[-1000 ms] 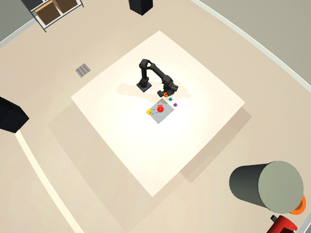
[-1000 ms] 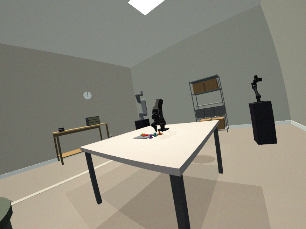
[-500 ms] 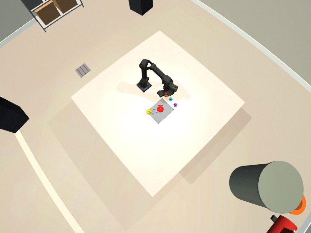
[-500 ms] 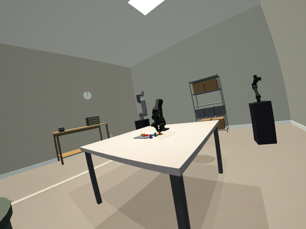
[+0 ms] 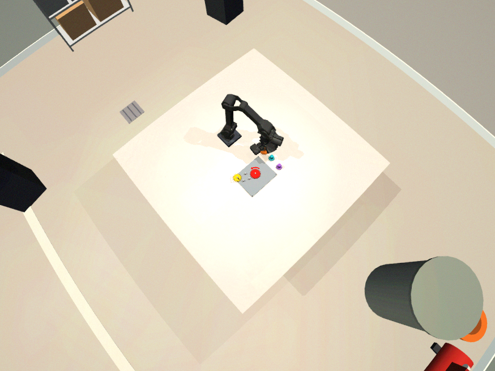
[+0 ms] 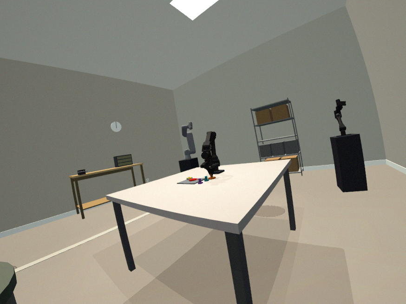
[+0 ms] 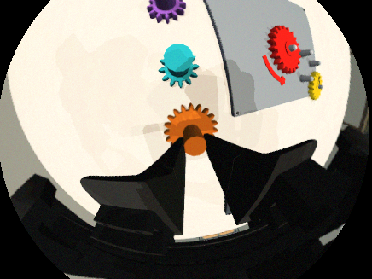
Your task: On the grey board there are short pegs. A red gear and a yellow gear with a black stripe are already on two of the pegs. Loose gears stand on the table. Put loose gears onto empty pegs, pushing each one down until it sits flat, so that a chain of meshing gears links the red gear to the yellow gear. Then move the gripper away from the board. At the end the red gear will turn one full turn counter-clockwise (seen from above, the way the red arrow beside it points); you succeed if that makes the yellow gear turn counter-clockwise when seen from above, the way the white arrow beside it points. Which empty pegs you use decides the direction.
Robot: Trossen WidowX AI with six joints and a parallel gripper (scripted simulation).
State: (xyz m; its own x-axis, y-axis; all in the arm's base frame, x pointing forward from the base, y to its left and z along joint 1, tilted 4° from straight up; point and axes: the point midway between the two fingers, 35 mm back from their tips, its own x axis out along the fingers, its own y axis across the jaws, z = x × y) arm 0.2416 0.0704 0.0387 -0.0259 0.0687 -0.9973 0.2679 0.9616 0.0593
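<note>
Right now the yellow gear is 10 mm behind my gripper tip, 250 mm to the right of it and 10 mm below it. From my gripper tip the other things lie so: orange gear 10 mm below; then red arrow 30 mm ahead, 130 mm to the right, 20 mm below; then teal gear 70 mm ahead, 10 mm to the right, 10 mm below.
</note>
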